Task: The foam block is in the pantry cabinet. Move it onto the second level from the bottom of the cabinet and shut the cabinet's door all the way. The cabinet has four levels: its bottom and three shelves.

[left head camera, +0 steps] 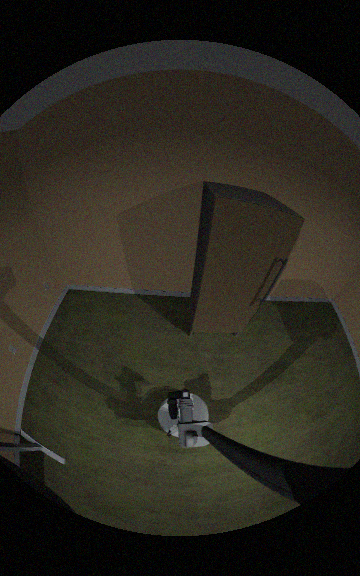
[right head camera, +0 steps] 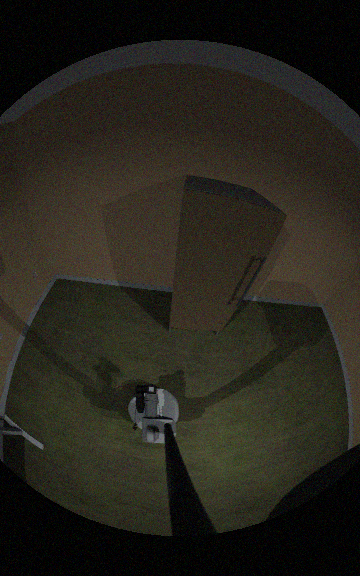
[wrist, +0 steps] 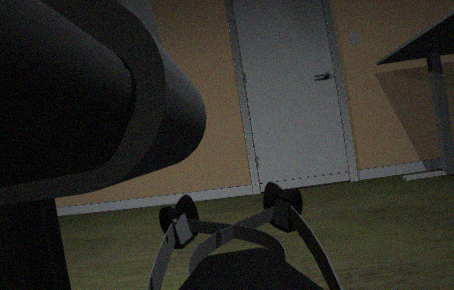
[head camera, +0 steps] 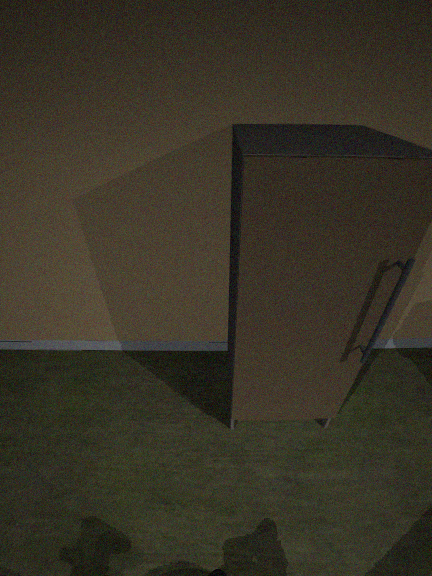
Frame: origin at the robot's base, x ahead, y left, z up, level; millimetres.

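Seen in the pictures: gripper, between the fingertips: (left head camera: 175,436) (right head camera: 141,430) (wrist: 230,205).
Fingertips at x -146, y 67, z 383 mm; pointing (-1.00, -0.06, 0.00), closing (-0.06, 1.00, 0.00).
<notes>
Pixels of each thing's top centre, then the offset from my fingertips to it. "spot": a spot on its surface instead. Level surfaces: height alone.
- tall wooden pantry cabinet, a spot on its surface: (head camera: 300,225) spot: dx +937, dy -352, dz +809 mm
- long dark bar handle, a spot on its surface: (head camera: 388,310) (left head camera: 274,281) spot: dx +855, dy -667, dz +541 mm
- table, height of its surface: dz +514 mm
The tall wooden pantry cabinet (head camera: 300,225) (left head camera: 240,240) (right head camera: 217,235) stands upright against the wall, right of centre in the head camera view. Its front door looks shut, and a long dark bar handle (head camera: 388,310) (left head camera: 274,282) (right head camera: 249,281) is on the door's right side. The foam block does not show in any view; the cabinet's inside and its levels are hidden. My gripper (wrist: 230,205) is open and empty in the wrist view, its two dark fingertips apart. It faces a different part of the room, away from the cabinet.
In the wrist view a white room door (wrist: 295,100) stands in the far wall, with part of a table (wrist: 425,45) at the right. A table foot (left head camera: 49,452) (right head camera: 25,432) shows at lower left in both side head views. My round base (left head camera: 167,417) (right head camera: 135,410) is in front of the cabinet.
</notes>
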